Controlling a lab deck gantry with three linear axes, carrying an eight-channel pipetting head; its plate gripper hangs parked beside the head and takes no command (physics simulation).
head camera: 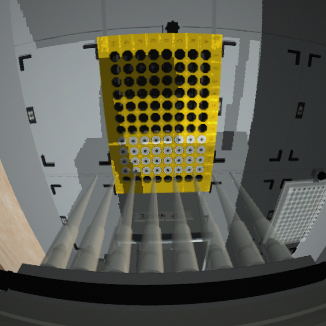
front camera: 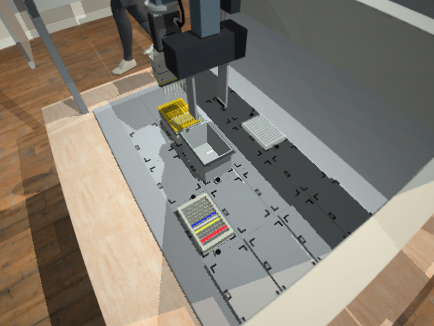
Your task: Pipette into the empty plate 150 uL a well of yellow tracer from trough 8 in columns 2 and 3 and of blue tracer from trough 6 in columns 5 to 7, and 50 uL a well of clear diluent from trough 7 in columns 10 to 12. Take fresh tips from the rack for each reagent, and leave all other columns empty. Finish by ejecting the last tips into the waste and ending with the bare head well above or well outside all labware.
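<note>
The pipetting head (front camera: 165, 56) is high at the back, with eight pale tips (front camera: 174, 90) (head camera: 152, 240) on its channels, above the deck behind the yellow tip rack (front camera: 162, 111) (head camera: 160, 41). The rack shows four rows of tips across it, and dark empty holes elsewhere. The plate gripper (front camera: 209, 111) hangs beside the head, its fingers apart with nothing between them. The white plate (front camera: 263, 131) (head camera: 300, 212) lies at the right; its wells look pale. The trough block (front camera: 190, 231) stands at the front with blue, yellow and red strips. Clear diluent cannot be made out.
The grey tip waste bin (front camera: 220, 167) (head camera: 167, 216) stands between the tip rack and the trough block, its tall walls rising above the deck. In the head view the tips partly cover it. A wooden border (front camera: 75, 185) runs along the deck's left side.
</note>
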